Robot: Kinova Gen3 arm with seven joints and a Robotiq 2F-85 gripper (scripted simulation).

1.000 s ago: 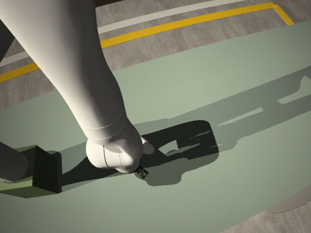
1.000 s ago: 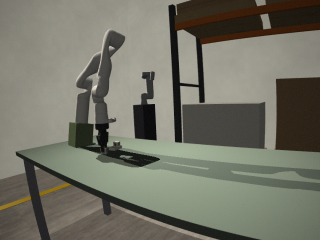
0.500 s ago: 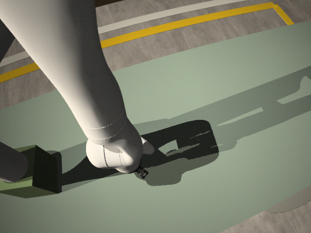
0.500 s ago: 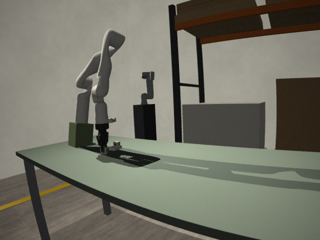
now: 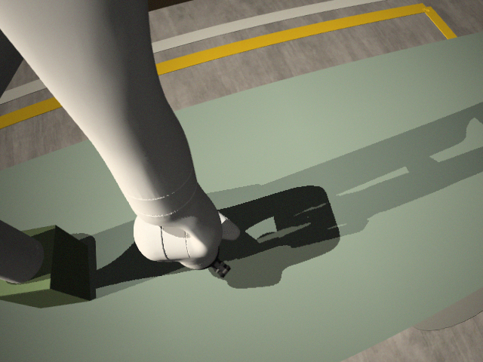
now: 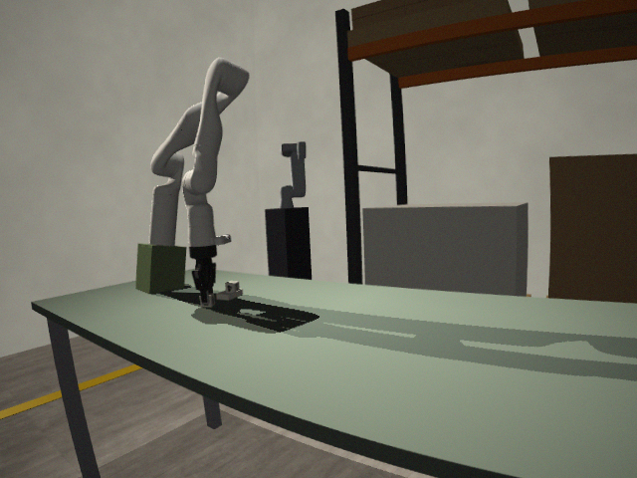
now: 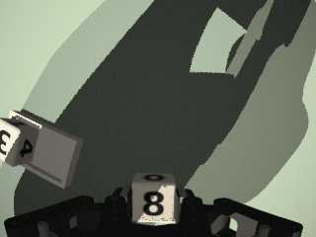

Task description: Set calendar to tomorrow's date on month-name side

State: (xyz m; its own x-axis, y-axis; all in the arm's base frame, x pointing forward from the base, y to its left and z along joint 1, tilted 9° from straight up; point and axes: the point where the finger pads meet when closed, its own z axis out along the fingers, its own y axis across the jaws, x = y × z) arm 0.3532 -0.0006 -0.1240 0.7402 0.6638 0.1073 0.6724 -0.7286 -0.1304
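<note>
My hand is 10 mm above the white cube. The rest, counted from my hand: white tray 50 mm behind, 100 mm to the left, 20 mm below.
</note>
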